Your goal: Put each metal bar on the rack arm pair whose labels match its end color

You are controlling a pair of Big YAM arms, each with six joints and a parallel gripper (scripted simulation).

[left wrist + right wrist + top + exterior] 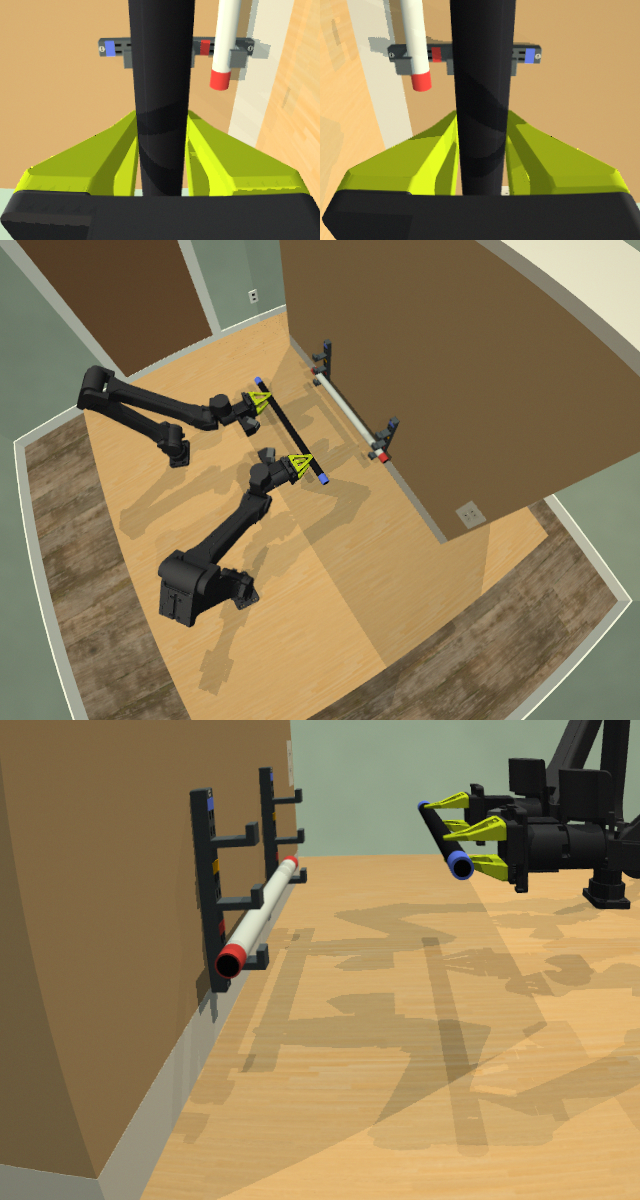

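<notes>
Right now my left hand is 15 cm to the left of the black bar. From my left hand the other things lie so: grey baseboard: 30 cm ahead, 19 cm below, 18 cm to the right; brown wall: 45 cm ahead, 23 cm above, 18 cm to the right.
</notes>
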